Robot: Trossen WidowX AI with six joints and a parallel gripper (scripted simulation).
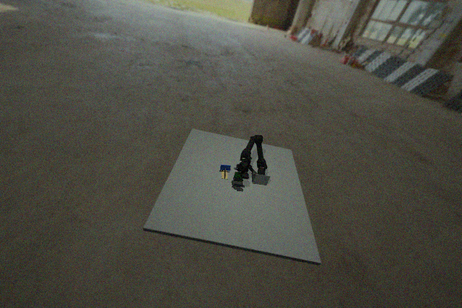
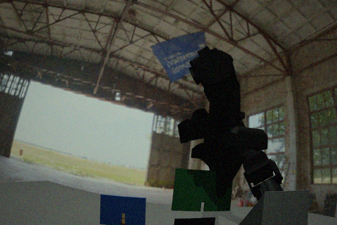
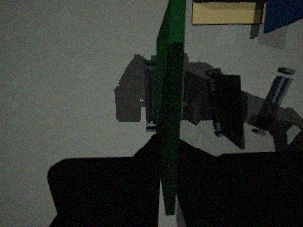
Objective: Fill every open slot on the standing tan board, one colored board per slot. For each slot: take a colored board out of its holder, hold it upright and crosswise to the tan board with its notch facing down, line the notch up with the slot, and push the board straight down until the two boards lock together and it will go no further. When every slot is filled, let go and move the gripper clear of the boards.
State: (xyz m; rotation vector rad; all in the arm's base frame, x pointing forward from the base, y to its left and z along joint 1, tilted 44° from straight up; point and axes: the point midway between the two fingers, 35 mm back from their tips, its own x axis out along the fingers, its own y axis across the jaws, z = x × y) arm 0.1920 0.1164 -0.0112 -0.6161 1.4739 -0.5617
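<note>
The tan board is 15 cm ahead of my gripper tip, 12 cm to the right of it and 10 cm below it. The rest, counted from my gripper tip: green board: 3 cm ahead; dark flat piece: 11 cm below, 10 cm to the right; blue board: 16 cm ahead, 14 cm to the right, 8 cm below.
</note>
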